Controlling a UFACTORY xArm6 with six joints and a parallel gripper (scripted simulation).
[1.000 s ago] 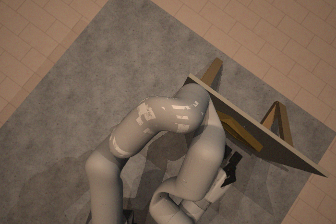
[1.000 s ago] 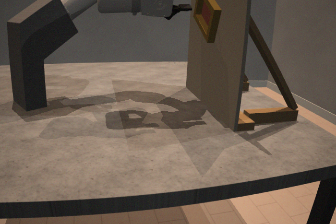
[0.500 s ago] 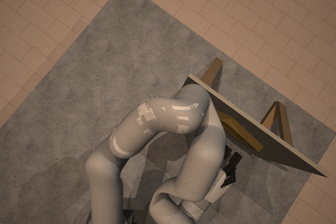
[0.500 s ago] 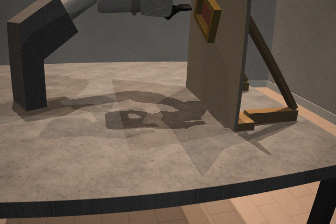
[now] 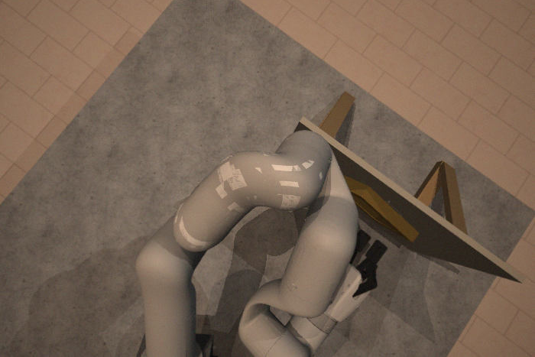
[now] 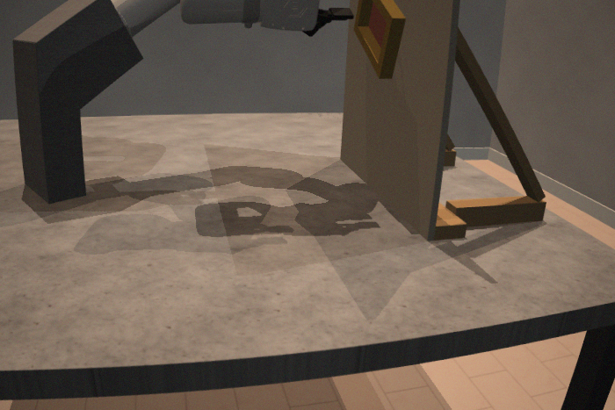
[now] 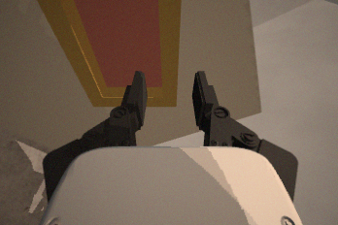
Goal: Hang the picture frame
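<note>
The picture frame is 6 cm ahead of my hand, 6 cm to the left of it and 4 cm below it. Round my hand: wall panel 8 cm ahead, 6 cm to the left, 13 cm below.
</note>
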